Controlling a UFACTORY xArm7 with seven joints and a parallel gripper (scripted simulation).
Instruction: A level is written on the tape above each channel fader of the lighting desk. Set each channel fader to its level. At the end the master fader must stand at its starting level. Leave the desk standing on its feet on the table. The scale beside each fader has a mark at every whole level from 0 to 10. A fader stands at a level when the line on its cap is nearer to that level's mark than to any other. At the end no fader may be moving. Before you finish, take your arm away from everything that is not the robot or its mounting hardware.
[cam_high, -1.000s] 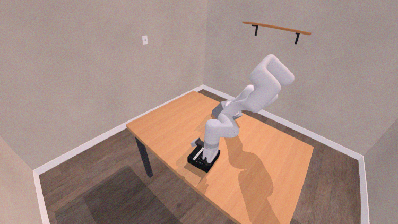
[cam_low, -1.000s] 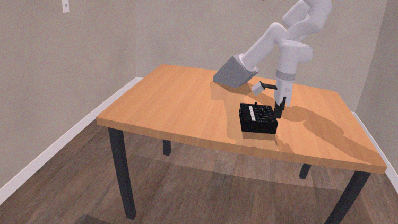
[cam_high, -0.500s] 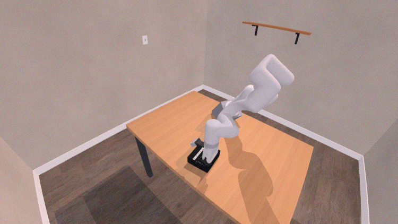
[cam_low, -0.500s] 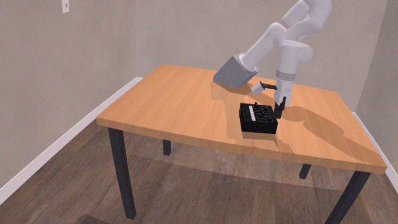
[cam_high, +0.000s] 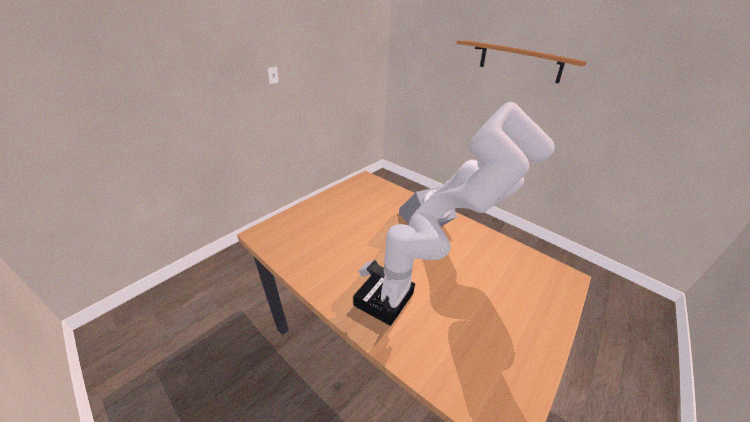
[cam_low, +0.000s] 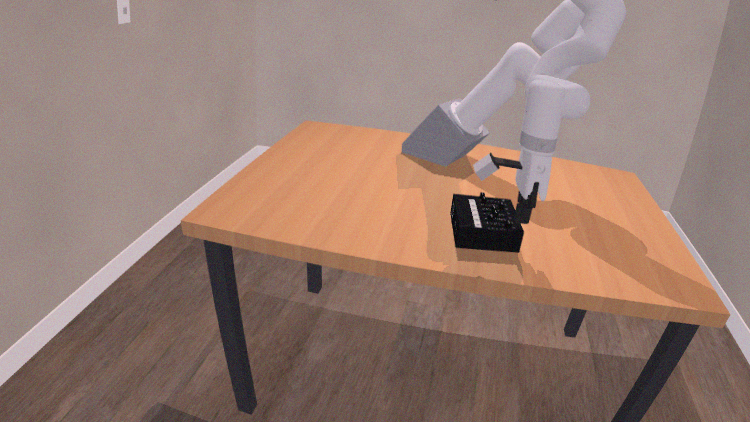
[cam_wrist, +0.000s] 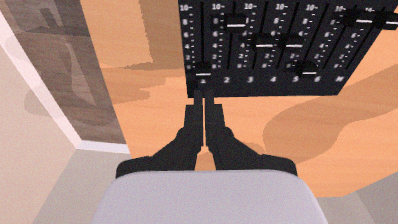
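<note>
Now: the fader 1 cap 3 cm to the right of my hand and 3 cm below it. Round my hand: fader 2 cap (7 cm to the right, 3 cm below, 1 cm behind); then fader 4 cap (6 cm to the right, 6 cm behind, 3 cm below); then fader 3 cap (5 cm to the right, 4 cm behind, 3 cm below).
</note>
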